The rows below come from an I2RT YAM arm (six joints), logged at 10 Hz.
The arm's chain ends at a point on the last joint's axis. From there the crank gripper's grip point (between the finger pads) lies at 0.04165 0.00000 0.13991 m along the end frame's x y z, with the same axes.
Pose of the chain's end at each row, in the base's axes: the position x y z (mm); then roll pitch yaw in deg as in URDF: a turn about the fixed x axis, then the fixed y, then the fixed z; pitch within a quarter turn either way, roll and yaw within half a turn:
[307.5, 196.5, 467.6, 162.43, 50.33, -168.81]
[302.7, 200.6, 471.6, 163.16, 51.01, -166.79]
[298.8, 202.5, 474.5, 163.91, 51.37, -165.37]
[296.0, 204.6, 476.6, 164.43, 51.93, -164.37]
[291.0, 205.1, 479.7, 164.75, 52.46, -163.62]
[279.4, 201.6, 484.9, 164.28, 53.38, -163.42]
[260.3, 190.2, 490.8, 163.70, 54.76, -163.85]
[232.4, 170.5, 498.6, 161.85, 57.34, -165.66]
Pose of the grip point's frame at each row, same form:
[373.9, 252.7, 350.4, 162.43, 50.33, -168.81]
[369.3, 257.9, 355.0, 163.16, 51.01, -166.79]
[365.5, 260.0, 358.0, 163.91, 51.37, -165.37]
[363.3, 262.4, 360.7, 164.43, 51.93, -164.37]
[359.0, 263.4, 364.4, 164.75, 52.46, -163.62]
[348.4, 261.7, 371.1, 164.28, 53.38, -163.42]
[331.6, 251.7, 379.3, 163.70, 54.76, -163.85]
[308.3, 234.9, 391.8, 161.85, 57.34, -165.66]

